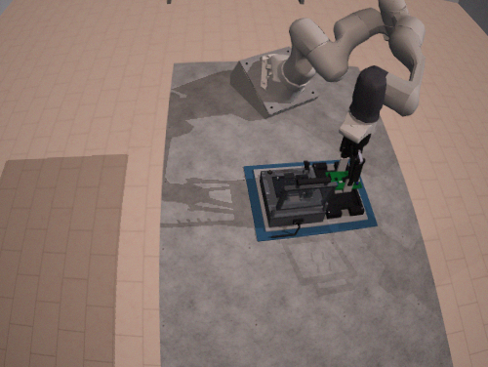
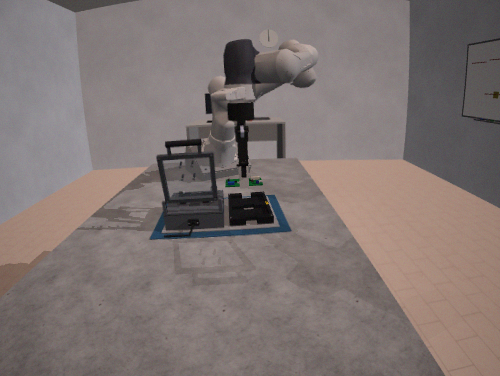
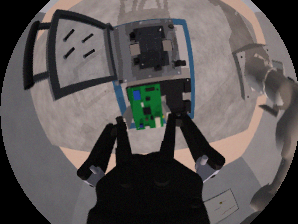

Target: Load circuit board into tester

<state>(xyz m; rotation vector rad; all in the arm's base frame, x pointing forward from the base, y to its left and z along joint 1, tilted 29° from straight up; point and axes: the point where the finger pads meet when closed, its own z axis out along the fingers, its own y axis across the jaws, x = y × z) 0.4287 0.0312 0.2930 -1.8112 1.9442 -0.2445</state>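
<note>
My hand is 15 cm to the left of the tester bed, 7 cm above it and 3 cm past it. Also, from my hand: green circuit board (2 cm below); framed clear lid (15 cm to the right, 9 cm ahead, 4 cm above).
</note>
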